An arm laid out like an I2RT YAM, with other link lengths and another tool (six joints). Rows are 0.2 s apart.
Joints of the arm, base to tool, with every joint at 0 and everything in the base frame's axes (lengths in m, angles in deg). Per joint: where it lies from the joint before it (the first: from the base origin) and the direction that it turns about. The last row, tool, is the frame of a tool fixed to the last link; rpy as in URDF.
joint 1: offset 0 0 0.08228 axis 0 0 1
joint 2: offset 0.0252 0.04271 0.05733 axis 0 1 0
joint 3: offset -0.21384 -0.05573 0 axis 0 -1 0
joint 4: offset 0.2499 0.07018 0.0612 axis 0 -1 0
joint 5: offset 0.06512 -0.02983 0.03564 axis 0 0 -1
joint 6: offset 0.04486 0 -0.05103 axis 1 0 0
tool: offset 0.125 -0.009 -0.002 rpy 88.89 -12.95 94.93
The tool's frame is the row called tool.
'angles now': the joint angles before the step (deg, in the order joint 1, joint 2, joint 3, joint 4, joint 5, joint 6). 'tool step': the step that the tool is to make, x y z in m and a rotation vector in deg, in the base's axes. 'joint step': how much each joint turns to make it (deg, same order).
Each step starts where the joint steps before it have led.
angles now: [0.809 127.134 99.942 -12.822 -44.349 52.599]
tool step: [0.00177 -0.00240 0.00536 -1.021 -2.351 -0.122]
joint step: [-0.085 -1.167 -1.160 1.565 0.694 -1.101]
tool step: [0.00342 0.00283 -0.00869 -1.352 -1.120 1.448]
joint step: [0.317 2.041 1.415 0.030 -0.026 -2.455]
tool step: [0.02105 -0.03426 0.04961 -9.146 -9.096 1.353]
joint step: [-2.863 0.296 12.103 -11.532 2.444 -13.161]
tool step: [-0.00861 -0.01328 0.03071 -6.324 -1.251 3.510]
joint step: [-1.181 0.940 11.113 -15.433 0.627 -10.332]
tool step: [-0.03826 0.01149 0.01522 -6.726 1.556 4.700]
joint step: [1.986 -5.477 -0.750 -11.399 3.151 -8.483]
